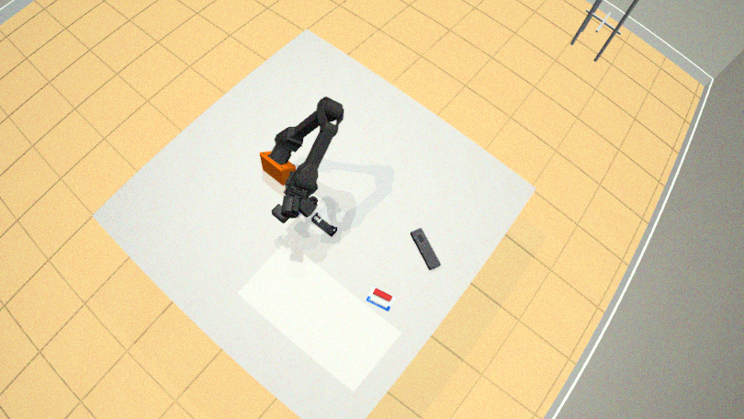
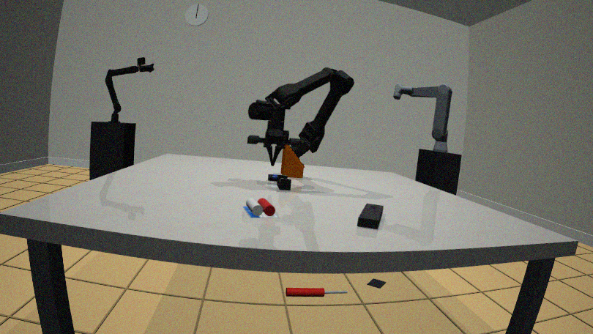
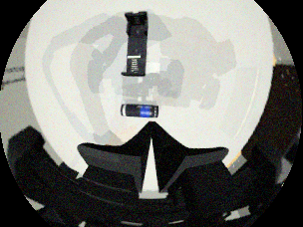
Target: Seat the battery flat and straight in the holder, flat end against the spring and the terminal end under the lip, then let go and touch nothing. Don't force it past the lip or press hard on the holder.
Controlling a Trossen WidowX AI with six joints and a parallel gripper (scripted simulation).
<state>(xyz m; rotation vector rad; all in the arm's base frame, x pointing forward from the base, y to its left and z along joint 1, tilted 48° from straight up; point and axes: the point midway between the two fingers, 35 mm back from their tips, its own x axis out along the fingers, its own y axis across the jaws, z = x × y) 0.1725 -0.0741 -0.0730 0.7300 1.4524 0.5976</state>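
My gripper tip is 20 mm to the right of the battery and 40 mm above it.
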